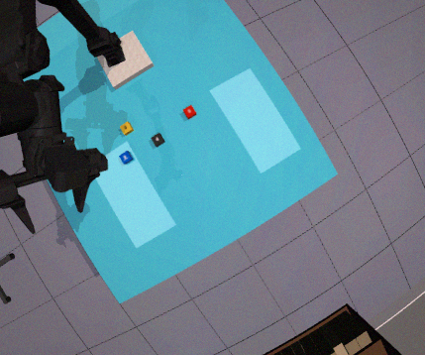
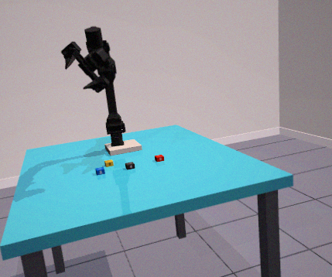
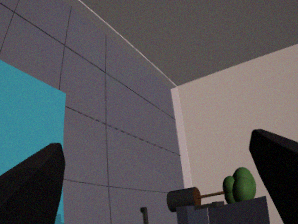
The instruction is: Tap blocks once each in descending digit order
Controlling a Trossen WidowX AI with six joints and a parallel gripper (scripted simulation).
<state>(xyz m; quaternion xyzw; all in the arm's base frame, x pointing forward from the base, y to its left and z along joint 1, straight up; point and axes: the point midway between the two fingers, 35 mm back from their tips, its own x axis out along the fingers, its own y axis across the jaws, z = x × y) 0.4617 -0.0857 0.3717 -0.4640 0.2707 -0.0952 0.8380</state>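
Right now my gripper tip is 38 cm above the blue block, 14 cm past it and 2 cm to the right of it. Round my gripper tip: red block 38 cm below, 27 cm to the left, 20 cm behind; black block 38 cm below, 15 cm behind, 14 cm to the left; yellow block 38 cm below, 23 cm behind, 6 cm to the left.
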